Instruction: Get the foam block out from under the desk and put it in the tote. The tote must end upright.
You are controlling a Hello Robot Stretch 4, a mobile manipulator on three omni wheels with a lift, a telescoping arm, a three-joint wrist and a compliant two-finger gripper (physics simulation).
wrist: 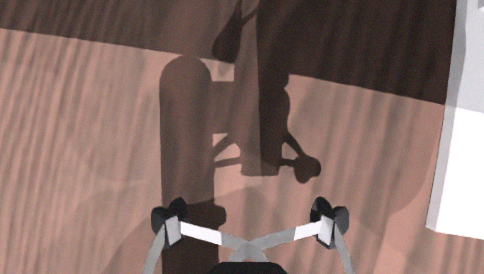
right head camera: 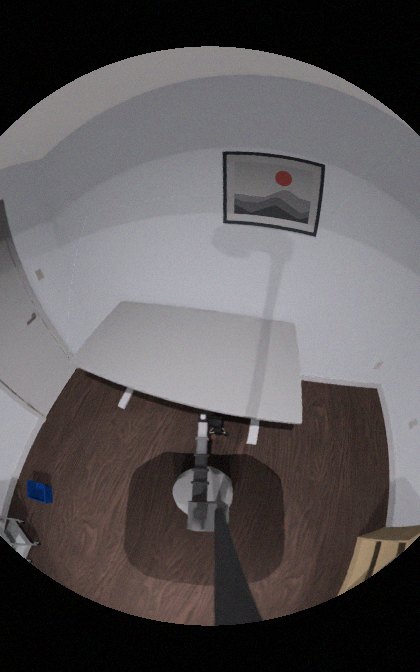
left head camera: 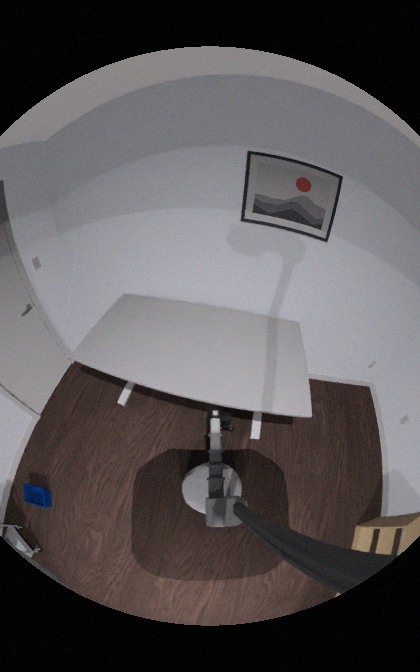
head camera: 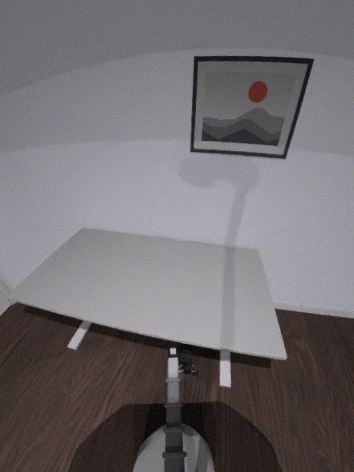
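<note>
The foam block does not show in any view; the space under the desk is mostly hidden by its top. The blue tote stands on the floor at the far left, its open side up. My gripper is at the desk's front edge, between the two desk feet and nearer the right one. It points down at the floor. Its fingers stand wide apart, with bare floor showing between and beyond them in the wrist view.
The right desk foot lies right of the gripper. The left foot is farther off. A grey cart stands near the tote. A wooden unit stands at the lower right.
</note>
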